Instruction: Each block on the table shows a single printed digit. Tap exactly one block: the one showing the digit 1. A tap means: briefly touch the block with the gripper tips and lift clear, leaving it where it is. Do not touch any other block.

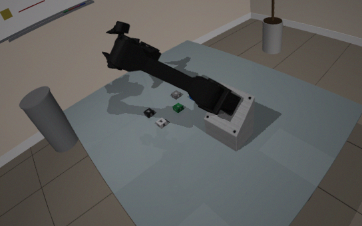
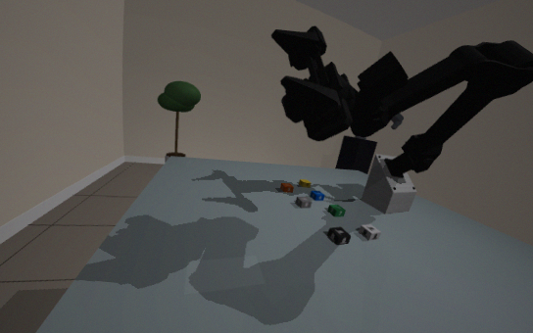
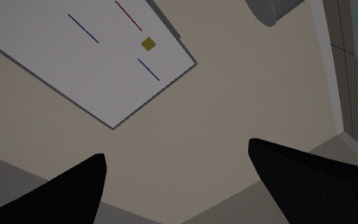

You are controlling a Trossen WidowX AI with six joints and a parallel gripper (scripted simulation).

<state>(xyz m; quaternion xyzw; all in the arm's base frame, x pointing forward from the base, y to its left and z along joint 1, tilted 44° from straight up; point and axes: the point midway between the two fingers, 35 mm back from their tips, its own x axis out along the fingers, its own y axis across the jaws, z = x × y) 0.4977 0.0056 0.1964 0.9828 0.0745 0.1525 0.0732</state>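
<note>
My gripper tip is now 290 mm past the yellow block, 310 mm to the left of it and 290 mm above it. From my gripper tip the other things lie so: grey block 200 mm behind, 160 mm to the right, 290 mm below; white block 290 mm behind, 10 mm to the right, 290 mm below; black block 200 mm behind, 10 mm to the right, 290 mm below.
</note>
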